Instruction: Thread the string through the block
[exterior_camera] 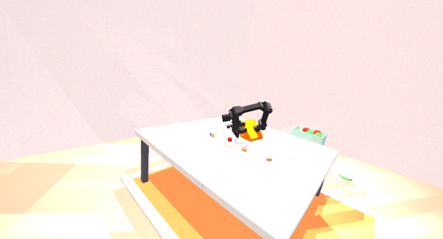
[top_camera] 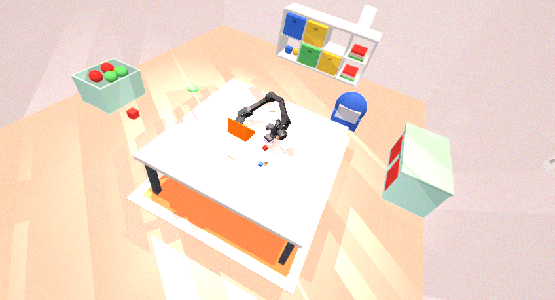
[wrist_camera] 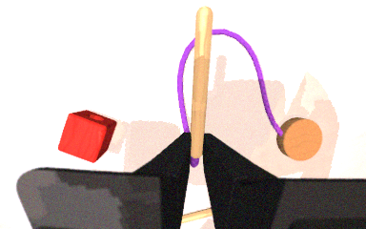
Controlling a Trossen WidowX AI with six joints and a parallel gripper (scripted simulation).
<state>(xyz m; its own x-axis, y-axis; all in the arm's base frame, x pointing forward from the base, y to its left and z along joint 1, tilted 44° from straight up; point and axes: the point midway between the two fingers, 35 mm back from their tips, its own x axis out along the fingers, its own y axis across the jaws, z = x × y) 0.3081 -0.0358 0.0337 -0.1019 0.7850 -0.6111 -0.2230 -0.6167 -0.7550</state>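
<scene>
Now: gripper tip 9 cm short of the wooden stick, 4 cm to the left of it and 6 cm above it. Round my gripper tip: short wooden cylinder: 6 cm ahead, 22 cm to the right, 4 cm below; round wooden button: 4 cm ahead, 10 cm to the left, 5 cm below; red cube: 1 cm behind, 8 cm to the right, 5 cm below.
</scene>
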